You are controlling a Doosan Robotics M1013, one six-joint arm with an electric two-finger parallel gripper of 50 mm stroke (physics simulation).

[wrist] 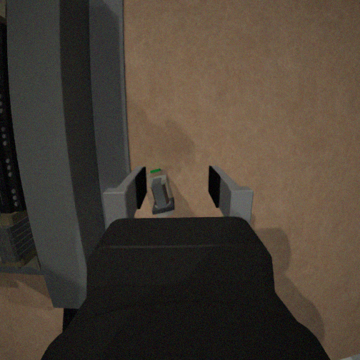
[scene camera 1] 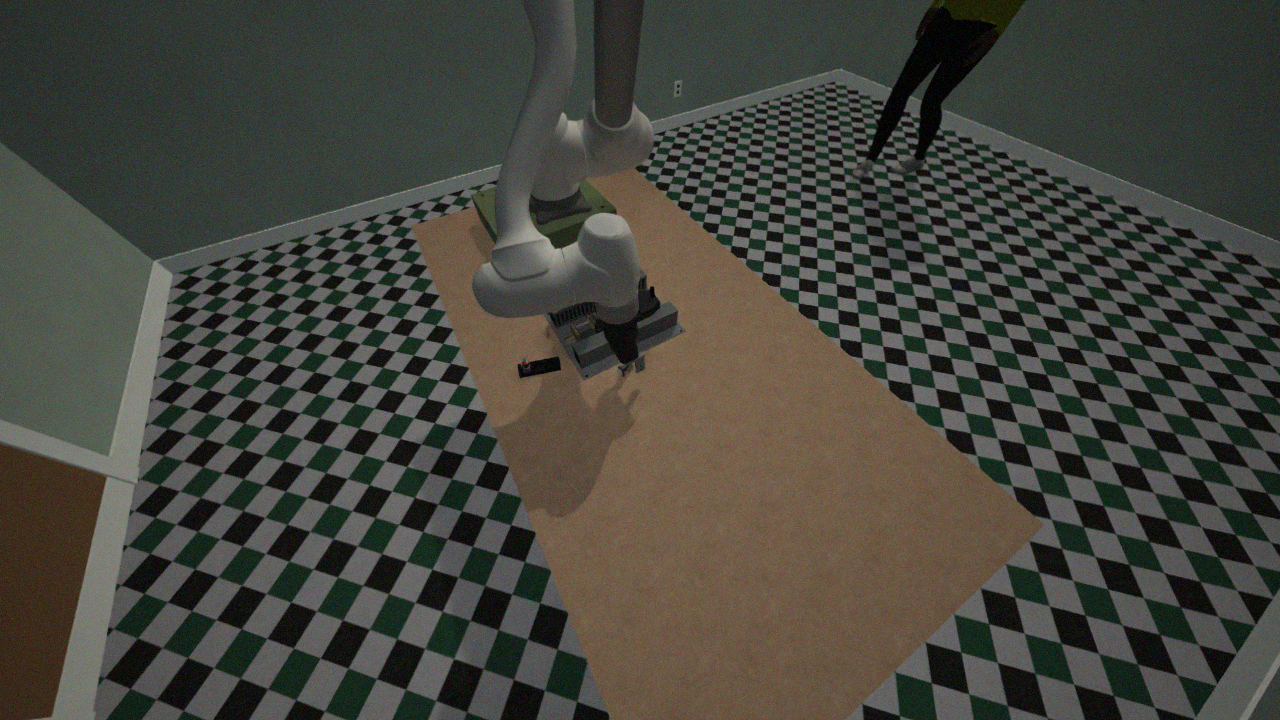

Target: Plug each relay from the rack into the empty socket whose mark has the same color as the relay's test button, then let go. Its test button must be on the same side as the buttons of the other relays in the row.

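Frame: origin at the arm's base, x ahead, y left, z up, level; centimetres.
Seen in the pictures: gripper, fingertip midpoint: (scene camera 1: 634, 362); arm's base at its link origin: (scene camera 1: 558, 204).
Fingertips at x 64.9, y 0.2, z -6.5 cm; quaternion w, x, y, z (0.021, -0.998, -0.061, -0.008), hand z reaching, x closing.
Note:
Pixels of each thing's middle, then the offset from my fingertips to it. "spot": a spot on its surface instead. Level surfaces: height alone.
- grey panel at a spot on its surface: (scene camera 1: 588, 373) spot: dx -4.3, dy -11.4, dz -4.3 cm
- black rack at the middle of its body: (scene camera 1: 539, 366) dx -11.0, dy -22.6, dz -3.5 cm
- small relay at the middle of its body: (scene camera 1: 525, 365) dx -11.6, dy -25.7, dz -2.0 cm
- tan mat at its surface level: dz -4.6 cm
My gripper (scene camera 1: 631, 366) (wrist: 177, 178) is open and empty, pointing down beside the grey panel (scene camera 1: 588, 373) (wrist: 109, 100). A small grey relay (wrist: 161, 194) with a green test button (wrist: 155, 171) lies loose on the tan mat. In the wrist view it shows between the fingers, much closer to the left one, just off the panel's edge. A black rack (scene camera 1: 545, 366) lies left of the panel in the scene view, with a small relay (scene camera 1: 525, 365) with a red button at its left end. The arm hides part of the panel; socket marks cannot be made out.
A raised grey duct (wrist: 35, 125) runs along the panel between the gripper and the dark socket row (wrist: 9, 160). The panel lies on the tan mat (scene camera 1: 760, 501) before the arm's green base (scene camera 1: 486, 210). A person (scene camera 1: 935, 76) stands on the checkered floor at the back right.

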